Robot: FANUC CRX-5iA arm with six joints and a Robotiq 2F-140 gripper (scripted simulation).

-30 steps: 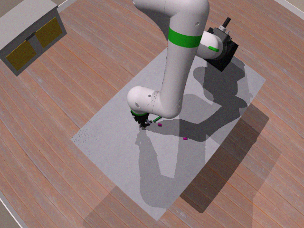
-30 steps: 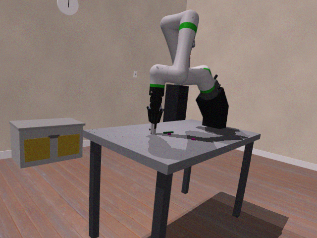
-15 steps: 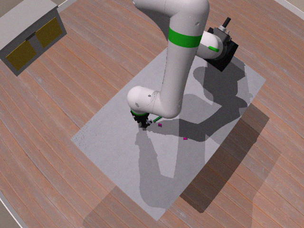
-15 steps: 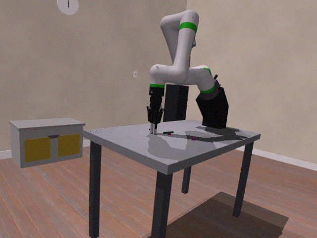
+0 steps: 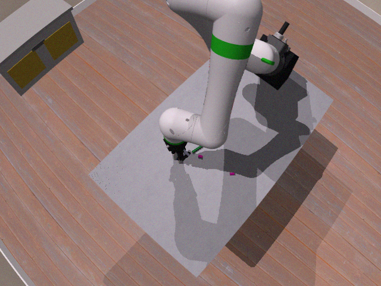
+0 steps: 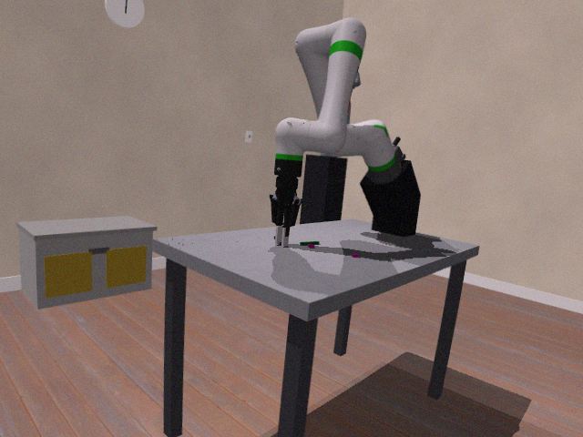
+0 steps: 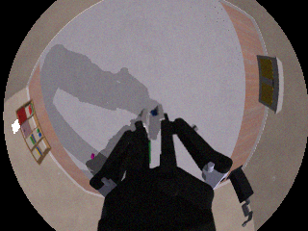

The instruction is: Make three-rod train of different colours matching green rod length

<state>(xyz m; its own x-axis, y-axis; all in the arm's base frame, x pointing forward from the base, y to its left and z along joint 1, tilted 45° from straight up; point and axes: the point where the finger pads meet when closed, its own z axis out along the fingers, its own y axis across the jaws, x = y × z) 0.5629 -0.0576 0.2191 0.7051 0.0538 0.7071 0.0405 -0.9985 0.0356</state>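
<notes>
Now: hand 3 cm above the small blue rod. Also, from my hand: orange rod (13 cm behind, 12 cm to the right, 3 cm below); grey rod (6 cm behind, 8 cm to the right, 3 cm below); green rod (11 cm behind, 4 cm to the left, 3 cm below).
</notes>
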